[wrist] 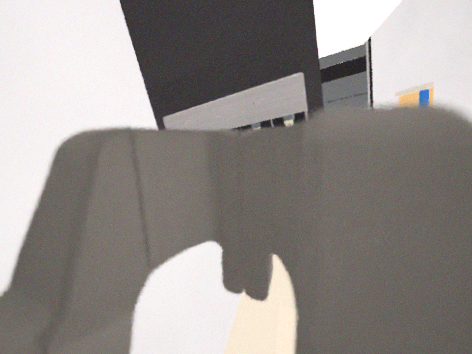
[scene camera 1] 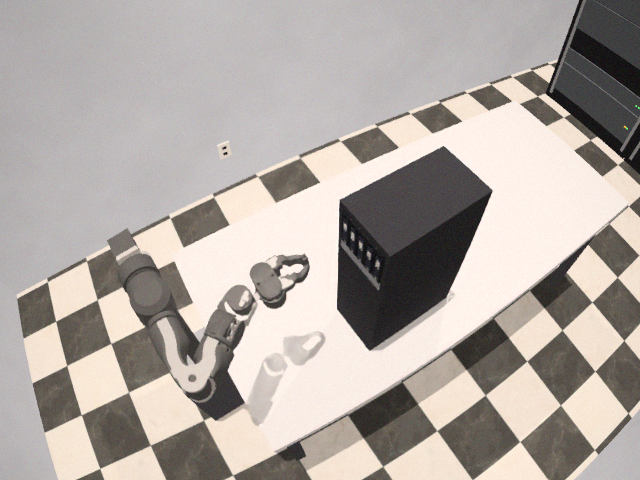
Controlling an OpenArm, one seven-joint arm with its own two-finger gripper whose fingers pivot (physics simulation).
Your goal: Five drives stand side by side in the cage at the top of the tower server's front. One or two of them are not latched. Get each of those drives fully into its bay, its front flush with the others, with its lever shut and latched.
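The black tower server (scene camera 1: 416, 201) (wrist: 220, 50) stands upright on the white table. Five drives (scene camera 1: 360, 245) sit side by side in the cage at the top of its front; they are too small in the scene view to tell which lever is unlatched or whether a front stands out. In the wrist view the fingers hide most of the cage, and small bits of drives (wrist: 289, 121) show above them. My gripper (scene camera 1: 306, 260) (wrist: 252, 209) is shut and empty, its fingertips together, in front of the server and apart from it.
The white table (scene camera 1: 537, 165) carries the server, and the arm's base stands at its near left end. A grey strip (scene camera 1: 359, 264) (wrist: 240, 102) borders the cage. A dark rack cabinet (scene camera 1: 594, 77) (wrist: 345, 92) stands beyond the table. An orange and blue object (wrist: 410, 99) shows at right in the wrist view.
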